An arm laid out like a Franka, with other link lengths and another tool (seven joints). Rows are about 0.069 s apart.
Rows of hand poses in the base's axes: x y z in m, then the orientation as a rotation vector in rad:
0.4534, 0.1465, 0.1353, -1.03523, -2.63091, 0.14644
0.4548, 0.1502, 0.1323, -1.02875, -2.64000, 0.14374
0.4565, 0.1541, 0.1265, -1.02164, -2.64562, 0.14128
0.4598, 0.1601, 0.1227, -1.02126, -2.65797, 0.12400
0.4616, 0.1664, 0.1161, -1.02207, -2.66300, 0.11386
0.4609, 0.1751, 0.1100, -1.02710, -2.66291, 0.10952
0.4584, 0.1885, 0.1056, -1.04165, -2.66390, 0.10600
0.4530, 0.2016, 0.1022, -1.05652, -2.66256, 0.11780
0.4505, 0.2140, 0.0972, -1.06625, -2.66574, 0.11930
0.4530, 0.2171, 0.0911, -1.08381, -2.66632, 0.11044
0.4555, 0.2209, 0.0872, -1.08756, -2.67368, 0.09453
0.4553, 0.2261, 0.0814, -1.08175, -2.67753, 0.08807
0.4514, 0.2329, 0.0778, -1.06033, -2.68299, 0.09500
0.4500, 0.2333, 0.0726, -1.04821, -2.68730, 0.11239
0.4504, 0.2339, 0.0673, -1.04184, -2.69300, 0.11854
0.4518, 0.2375, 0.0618, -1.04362, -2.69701, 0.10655
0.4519, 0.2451, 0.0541, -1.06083, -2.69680, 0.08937
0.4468, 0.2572, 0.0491, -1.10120, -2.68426, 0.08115
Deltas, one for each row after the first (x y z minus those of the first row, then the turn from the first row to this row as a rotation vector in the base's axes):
0.0014, 0.0037, -0.0030, 0.00081, -0.00637, 0.00642
0.0031, 0.0076, -0.0088, 0.00251, -0.00944, 0.01223
0.0064, 0.0136, -0.0126, 0.01054, -0.02385, 0.01416
0.0082, 0.0199, -0.0192, 0.01558, -0.03074, 0.01402
0.0075, 0.0286, -0.0253, 0.01728, -0.03328, 0.01039
0.0050, 0.0420, -0.0297, 0.01597, -0.03978, 0.00128
-0.0004, 0.0551, -0.0331, 0.00529, -0.04107, -0.00701
-0.0029, 0.0675, -0.0381, 0.00122, -0.04686, -0.01190
-0.0004, 0.0706, -0.0442, 0.00274, -0.05533, -0.02346
0.0021, 0.0744, -0.0481, 0.01009, -0.06654, -0.02528
0.0019, 0.0796, -0.0539, 0.01452, -0.06932, -0.02128
-0.0020, 0.0864, -0.0575, 0.01351, -0.06523, -0.00581
-0.0034, 0.0868, -0.0627, 0.00391, -0.06112, 0.00476
-0.0030, 0.0874, -0.0680, -0.00018, -0.06266, 0.01100
-0.0016, 0.0910, -0.0735, 0.00602, -0.06936, 0.00977
-0.0015, 0.0986, -0.0812, 0.01316, -0.07873, -0.00268
-0.0066, 0.1107, -0.0862, 0.01254, -0.08347, -0.03187

